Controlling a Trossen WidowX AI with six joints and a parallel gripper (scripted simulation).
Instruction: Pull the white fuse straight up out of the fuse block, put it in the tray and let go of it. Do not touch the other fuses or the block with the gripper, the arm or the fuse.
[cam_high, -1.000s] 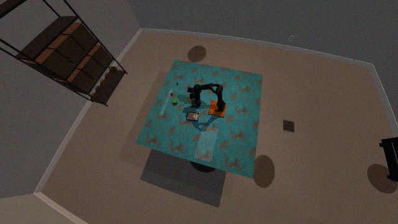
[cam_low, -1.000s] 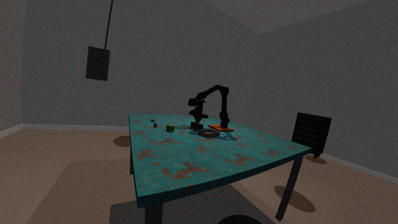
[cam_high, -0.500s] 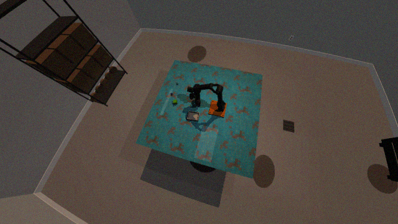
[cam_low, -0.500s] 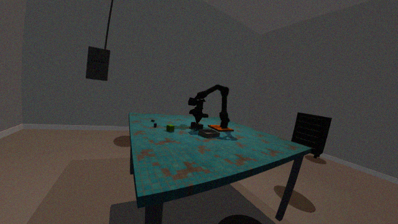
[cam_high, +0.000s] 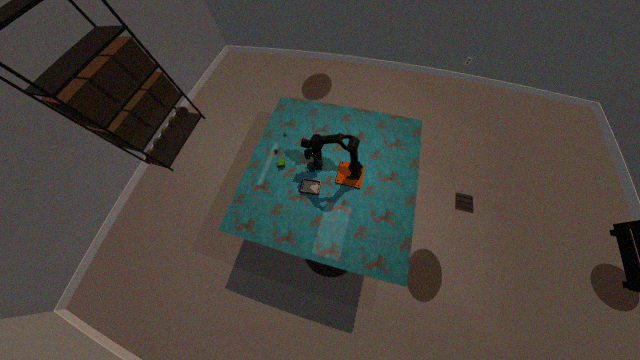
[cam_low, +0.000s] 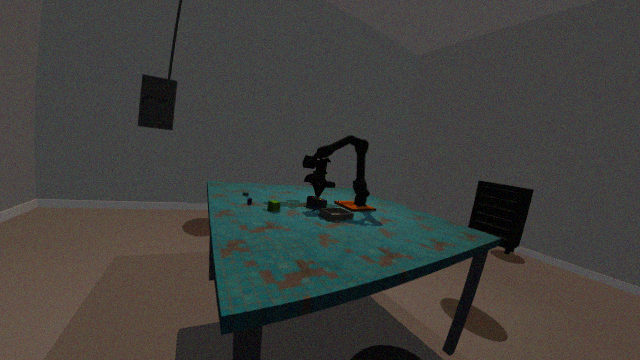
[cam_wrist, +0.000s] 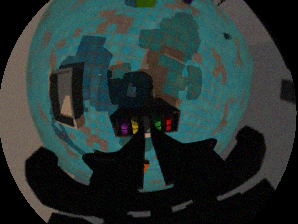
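My gripper tip is 20 mm past the magenta fuse, 30 mm to the right of it and 20 mm above it. The rest, counted from my gripper tip: red fuse (20 mm ahead, 30 mm to the right, 20 mm below); then grey tray (40 mm behind, 200 mm to the left, 40 mm below).
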